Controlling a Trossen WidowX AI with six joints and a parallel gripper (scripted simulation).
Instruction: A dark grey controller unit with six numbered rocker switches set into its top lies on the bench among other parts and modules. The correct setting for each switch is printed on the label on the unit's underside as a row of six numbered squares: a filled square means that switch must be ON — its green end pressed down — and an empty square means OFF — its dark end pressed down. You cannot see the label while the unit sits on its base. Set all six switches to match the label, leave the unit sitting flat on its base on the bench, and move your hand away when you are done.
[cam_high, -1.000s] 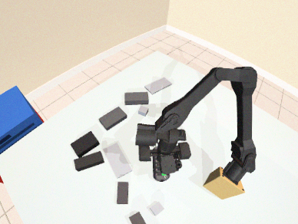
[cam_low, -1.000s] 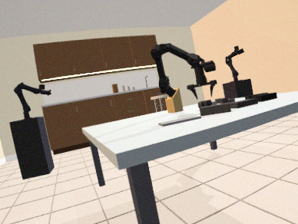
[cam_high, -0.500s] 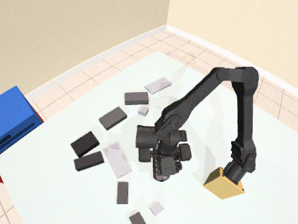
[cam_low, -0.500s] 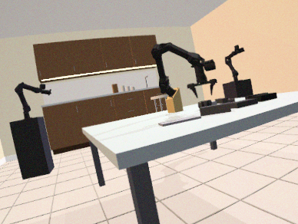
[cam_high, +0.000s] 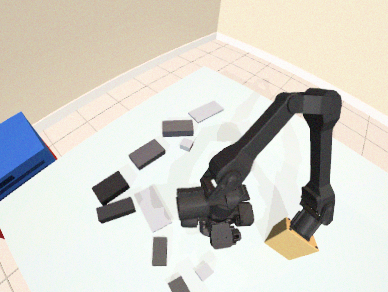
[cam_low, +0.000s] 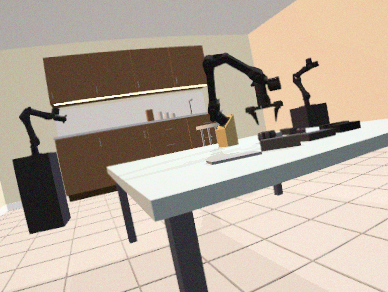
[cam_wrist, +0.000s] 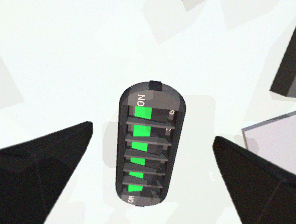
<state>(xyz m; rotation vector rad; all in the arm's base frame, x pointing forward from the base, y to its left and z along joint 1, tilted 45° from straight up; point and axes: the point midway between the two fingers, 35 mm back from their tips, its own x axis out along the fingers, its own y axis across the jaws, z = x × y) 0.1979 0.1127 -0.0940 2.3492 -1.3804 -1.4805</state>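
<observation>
My gripper tip is now 100 mm to the right of the pale block, 80 mm past it and 70 mm above it. Round my gripper tip: pale plate (180 mm ahead, 90 mm to the left, 80 mm below).
</observation>
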